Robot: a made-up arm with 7 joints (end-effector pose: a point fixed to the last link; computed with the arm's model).
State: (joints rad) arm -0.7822 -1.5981 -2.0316 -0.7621 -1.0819 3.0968 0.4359
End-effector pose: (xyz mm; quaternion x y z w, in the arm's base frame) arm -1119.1 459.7 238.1 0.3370 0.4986 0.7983 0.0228
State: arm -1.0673 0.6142 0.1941 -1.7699 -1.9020 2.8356 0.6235
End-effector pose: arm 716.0 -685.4 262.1 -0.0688 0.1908 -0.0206 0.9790
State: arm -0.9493 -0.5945 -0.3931 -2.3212 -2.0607 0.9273 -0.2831
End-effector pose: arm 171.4 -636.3 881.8 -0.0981 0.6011 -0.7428 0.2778
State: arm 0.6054 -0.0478 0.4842 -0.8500 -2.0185 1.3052 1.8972
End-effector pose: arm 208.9 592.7 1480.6 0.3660 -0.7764 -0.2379 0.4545
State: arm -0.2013 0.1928 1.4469 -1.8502 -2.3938 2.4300 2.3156
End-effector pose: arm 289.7 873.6 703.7 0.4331 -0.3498 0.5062 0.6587
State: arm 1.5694 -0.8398 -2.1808 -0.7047 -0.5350 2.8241 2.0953
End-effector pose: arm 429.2 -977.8 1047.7 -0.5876 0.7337 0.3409 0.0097
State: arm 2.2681 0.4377 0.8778 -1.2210 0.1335 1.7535 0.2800
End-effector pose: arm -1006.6 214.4 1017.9 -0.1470 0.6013 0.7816 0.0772
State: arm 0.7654 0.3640 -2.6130 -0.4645 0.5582 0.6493 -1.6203
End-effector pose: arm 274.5 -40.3 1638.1 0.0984 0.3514 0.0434 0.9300
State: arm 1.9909 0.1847 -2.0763 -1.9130 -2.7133 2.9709 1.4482
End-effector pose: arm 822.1 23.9 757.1 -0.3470 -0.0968 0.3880 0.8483
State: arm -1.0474 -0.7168 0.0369 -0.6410 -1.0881 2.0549 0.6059
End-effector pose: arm -93.9 455.8 1572.7 -0.3287 -0.7317 -0.3830 0.4581
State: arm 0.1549 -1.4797 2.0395 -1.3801 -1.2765 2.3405 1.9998
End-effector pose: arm -908.7 590.2 -23.0 0.2579 -0.3607 0.8388 0.3160
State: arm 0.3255 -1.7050 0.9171 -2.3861 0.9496 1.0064 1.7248
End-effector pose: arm -329.5 627.6 858.9 0.4113 0.0606 -0.3544 0.8376
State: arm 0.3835 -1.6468 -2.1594 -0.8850 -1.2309 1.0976 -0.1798
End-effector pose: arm -795.4 -910.8 21.7 0.7567 0.1435 -0.5750 0.2761
